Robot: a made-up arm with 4 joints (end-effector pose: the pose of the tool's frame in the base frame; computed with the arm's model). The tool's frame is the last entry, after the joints.
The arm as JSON. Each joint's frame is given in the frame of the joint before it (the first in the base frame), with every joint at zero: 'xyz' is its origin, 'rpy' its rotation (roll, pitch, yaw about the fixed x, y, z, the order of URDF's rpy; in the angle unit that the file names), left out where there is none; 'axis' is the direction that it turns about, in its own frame. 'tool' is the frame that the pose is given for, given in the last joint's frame.
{
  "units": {
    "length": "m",
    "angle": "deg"
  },
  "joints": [
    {
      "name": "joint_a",
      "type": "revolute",
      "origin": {
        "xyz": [
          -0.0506,
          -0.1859,
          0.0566
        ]
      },
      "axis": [
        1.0,
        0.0,
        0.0
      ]
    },
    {
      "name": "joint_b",
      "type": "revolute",
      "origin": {
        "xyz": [
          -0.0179,
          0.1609,
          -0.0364
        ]
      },
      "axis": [
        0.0,
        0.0,
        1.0
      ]
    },
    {
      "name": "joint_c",
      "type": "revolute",
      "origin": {
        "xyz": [
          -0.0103,
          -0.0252,
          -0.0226
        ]
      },
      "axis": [
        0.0,
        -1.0,
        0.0
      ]
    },
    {
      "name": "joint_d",
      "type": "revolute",
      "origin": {
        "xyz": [
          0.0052,
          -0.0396,
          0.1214
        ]
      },
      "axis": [
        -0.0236,
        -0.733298,
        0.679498
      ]
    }
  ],
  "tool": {
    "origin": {
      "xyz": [
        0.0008,
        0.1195,
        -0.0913
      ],
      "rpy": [
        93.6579,
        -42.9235,
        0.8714
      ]
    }
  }
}
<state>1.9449 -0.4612 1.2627 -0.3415</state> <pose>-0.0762 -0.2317 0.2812 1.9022 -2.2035 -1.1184</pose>
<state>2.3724 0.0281 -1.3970 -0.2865</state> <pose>-0.0487 -0.2969 0.2528 -2.2697 -1.0529 -0.3115</pose>
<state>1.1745 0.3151 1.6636 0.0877</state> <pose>-0.1239 -0.0560 0.2193 -1.0011 2.6733 -0.8838</pose>
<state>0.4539 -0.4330 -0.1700 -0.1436</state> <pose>-0.0430 0.0158 0.1211 1.8614 -0.7736 -0.1873</pose>
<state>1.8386 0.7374 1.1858 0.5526</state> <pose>-0.1304 -0.1844 0.2389 -0.6232 2.3320 -0.5815</pose>
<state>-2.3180 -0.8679 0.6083 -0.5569</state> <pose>-0.0375 -0.3468 -0.0778 -0.9737 -0.7579 1.3396</pose>
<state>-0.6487 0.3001 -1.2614 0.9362</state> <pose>-0.0723 -0.0461 -0.1090 1.5002 0.6002 0.4107</pose>
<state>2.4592 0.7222 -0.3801 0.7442</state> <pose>-0.1048 -0.3173 0.2071 -1.2300 1.2516 -0.7600</pose>
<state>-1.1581 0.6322 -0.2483 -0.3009</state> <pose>-0.0951 -0.1314 -0.1480 0.4726 0.4031 0.3714</pose>
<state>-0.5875 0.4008 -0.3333 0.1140</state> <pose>-0.0864 -0.0270 -0.0880 1.1497 0.2225 0.6830</pose>
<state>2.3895 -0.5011 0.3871 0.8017</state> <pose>-0.0644 -0.3187 0.2313 -1.9103 2.0376 0.4763</pose>
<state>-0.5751 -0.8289 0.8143 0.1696</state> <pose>-0.0483 -0.0216 -0.0929 0.1274 -1.0941 1.1470</pose>
